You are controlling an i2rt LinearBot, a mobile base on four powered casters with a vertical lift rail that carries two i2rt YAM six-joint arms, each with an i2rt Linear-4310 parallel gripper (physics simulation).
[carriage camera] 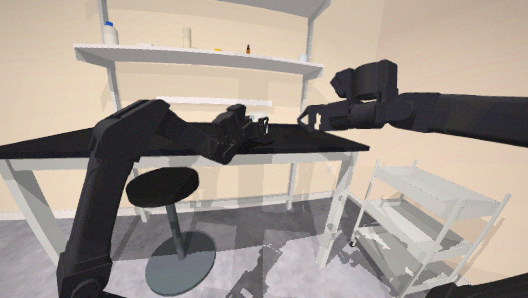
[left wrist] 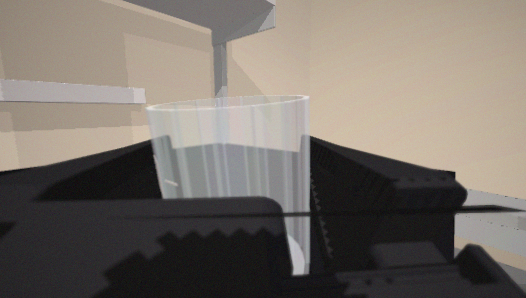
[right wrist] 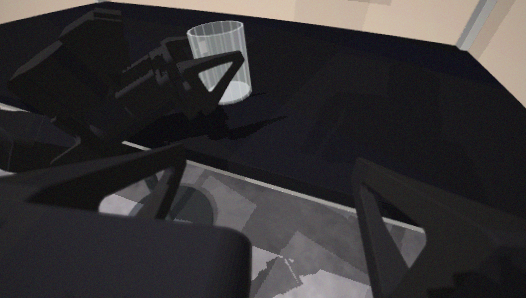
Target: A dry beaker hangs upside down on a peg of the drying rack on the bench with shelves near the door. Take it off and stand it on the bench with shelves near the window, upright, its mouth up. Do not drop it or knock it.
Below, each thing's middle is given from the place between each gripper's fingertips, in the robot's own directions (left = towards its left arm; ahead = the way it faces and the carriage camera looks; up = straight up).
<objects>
I see my right gripper 17 cm to the right of the clear glass beaker (left wrist: 245, 146), 15 cm short of it and 3 cm above it.
Right now the clear glass beaker is 10 mm behind my left hand and 20 mm below it.
</objects>
